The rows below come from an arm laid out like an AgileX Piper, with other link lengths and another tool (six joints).
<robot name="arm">
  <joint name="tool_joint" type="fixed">
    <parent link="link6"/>
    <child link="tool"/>
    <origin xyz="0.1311 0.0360 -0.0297" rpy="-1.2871 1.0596 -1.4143"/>
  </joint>
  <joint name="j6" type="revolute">
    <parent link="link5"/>
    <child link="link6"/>
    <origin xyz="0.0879 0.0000 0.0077"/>
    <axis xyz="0.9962 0 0.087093"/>
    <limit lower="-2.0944" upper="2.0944"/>
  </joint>
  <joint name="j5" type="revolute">
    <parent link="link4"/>
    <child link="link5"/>
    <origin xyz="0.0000 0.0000 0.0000"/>
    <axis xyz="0 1 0"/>
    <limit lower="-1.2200" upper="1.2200"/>
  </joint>
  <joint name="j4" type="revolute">
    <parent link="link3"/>
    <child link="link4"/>
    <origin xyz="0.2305 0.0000 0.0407"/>
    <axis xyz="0.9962 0 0.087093"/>
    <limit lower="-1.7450" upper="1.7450"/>
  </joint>
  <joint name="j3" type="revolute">
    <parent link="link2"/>
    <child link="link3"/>
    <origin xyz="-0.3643 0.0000 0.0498"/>
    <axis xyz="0 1 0"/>
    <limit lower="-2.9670" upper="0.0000"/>
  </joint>
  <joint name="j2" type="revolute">
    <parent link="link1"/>
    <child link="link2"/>
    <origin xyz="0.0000 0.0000 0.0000"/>
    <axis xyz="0 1 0"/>
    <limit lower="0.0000" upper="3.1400"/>
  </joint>
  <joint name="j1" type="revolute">
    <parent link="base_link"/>
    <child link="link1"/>
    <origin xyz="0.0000 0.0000 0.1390"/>
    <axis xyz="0 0 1"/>
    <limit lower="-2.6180" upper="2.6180"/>
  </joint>
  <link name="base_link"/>
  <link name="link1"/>
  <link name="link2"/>
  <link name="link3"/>
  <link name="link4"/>
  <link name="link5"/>
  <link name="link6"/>
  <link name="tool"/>
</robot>
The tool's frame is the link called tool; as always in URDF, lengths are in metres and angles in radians.
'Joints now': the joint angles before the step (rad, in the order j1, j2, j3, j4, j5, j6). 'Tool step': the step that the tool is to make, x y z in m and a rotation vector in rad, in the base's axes. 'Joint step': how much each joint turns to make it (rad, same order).
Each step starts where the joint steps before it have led.
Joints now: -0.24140 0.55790 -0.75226 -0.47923 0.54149 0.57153
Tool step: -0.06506 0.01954 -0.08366 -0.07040 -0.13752 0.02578
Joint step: -0.00130 -0.41165 0.33393 -0.02874 -0.08145 0.00420
